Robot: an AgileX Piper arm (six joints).
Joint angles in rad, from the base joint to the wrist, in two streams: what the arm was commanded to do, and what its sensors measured. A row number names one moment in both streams.
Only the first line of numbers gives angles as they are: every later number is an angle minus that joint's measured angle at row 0.
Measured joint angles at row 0:
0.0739 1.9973 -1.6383 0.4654 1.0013 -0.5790
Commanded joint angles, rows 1 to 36:
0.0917 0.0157 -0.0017 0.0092 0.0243 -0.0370
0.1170 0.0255 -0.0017 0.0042 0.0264 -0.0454
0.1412 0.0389 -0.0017 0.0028 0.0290 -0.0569
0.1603 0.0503 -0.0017 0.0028 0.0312 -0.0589
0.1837 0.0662 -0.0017 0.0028 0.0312 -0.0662
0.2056 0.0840 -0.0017 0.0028 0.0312 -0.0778
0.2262 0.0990 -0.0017 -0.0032 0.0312 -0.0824
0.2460 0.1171 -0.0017 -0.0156 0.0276 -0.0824
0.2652 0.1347 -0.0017 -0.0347 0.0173 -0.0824
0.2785 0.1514 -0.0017 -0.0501 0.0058 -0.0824
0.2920 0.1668 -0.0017 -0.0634 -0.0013 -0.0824
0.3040 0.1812 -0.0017 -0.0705 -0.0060 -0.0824
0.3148 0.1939 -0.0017 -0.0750 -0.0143 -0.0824
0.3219 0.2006 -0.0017 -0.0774 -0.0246 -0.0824
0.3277 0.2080 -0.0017 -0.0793 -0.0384 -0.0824
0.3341 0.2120 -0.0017 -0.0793 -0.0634 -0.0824
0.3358 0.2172 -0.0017 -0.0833 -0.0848 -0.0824
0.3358 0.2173 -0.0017 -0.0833 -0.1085 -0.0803
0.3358 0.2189 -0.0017 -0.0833 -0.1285 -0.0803
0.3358 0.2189 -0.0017 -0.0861 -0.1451 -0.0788
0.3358 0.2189 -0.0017 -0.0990 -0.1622 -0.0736
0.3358 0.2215 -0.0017 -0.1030 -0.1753 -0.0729
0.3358 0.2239 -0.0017 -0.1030 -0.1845 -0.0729
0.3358 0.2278 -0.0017 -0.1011 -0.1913 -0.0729
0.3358 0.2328 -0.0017 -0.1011 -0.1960 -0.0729
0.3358 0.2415 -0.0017 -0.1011 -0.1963 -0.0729
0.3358 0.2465 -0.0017 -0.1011 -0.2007 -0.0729
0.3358 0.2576 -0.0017 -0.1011 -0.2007 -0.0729
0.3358 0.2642 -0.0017 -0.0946 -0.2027 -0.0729
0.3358 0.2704 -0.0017 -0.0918 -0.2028 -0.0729
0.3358 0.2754 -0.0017 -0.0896 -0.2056 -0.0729
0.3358 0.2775 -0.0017 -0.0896 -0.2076 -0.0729
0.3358 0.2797 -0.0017 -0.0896 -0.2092 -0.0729
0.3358 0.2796 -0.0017 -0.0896 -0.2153 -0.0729
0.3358 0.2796 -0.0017 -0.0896 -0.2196 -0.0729
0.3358 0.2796 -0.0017 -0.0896 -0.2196 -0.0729
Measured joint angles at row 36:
0.3368 0.2830 0.0000 -0.0927 -0.2001 -0.0736
